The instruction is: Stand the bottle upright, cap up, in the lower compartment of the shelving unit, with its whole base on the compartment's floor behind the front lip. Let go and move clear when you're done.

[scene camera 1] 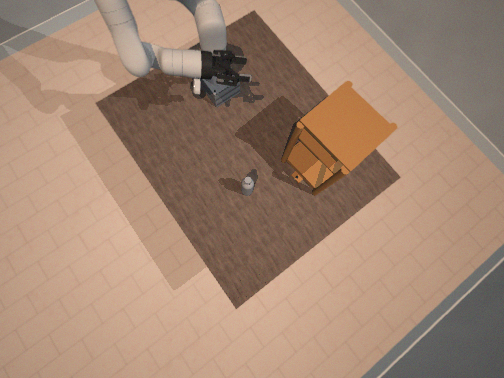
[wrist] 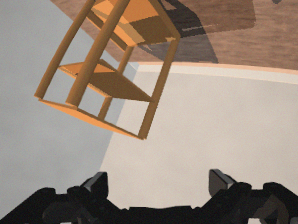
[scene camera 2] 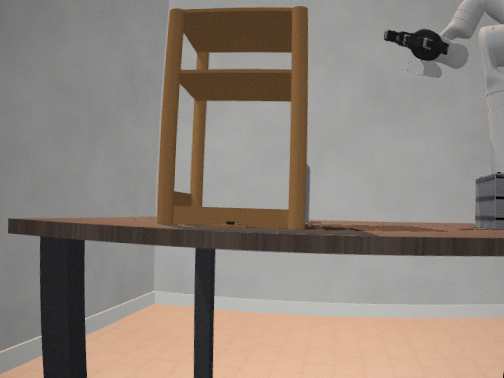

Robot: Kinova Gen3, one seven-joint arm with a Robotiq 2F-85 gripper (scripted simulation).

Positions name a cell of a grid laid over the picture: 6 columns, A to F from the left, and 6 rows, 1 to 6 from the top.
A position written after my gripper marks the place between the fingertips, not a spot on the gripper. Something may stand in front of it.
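My gripper (scene camera 2: E1) is there in scene camera 2, and I find the same gripper at (scene camera 1: C2), as well as in the wrist view, where the gripper sits at (wrist: D5). There is an orange shelving unit (scene camera 1: E3) too.
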